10 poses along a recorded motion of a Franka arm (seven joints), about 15 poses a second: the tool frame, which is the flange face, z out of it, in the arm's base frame.
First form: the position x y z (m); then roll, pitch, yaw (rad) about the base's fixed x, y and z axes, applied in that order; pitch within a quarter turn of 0, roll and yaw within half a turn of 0.
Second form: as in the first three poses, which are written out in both.
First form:
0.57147 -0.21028 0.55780 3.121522 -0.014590 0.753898
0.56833 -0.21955 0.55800 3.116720 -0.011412 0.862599
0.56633 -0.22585 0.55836 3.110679 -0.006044 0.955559
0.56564 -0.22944 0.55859 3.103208 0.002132 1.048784
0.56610 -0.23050 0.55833 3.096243 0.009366 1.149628
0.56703 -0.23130 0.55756 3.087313 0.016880 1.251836
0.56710 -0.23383 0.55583 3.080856 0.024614 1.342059
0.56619 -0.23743 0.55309 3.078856 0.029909 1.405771
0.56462 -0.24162 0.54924 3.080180 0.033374 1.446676
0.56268 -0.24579 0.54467 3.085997 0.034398 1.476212
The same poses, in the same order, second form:
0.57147 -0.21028 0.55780 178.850 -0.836 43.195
0.56833 -0.21955 0.55800 178.575 -0.654 49.423
0.56633 -0.22585 0.55836 178.229 -0.346 54.749
0.56564 -0.22944 0.55859 177.801 0.122 60.091
0.56610 -0.23050 0.55833 177.402 0.537 65.869
0.56703 -0.23130 0.55756 176.890 0.967 71.725
0.56710 -0.23383 0.55583 176.520 1.410 76.894
0.56619 -0.23743 0.55309 176.405 1.714 80.545
0.56462 -0.24162 0.54924 176.481 1.912 82.888
0.56268 -0.24579 0.54467 176.815 1.971 84.581

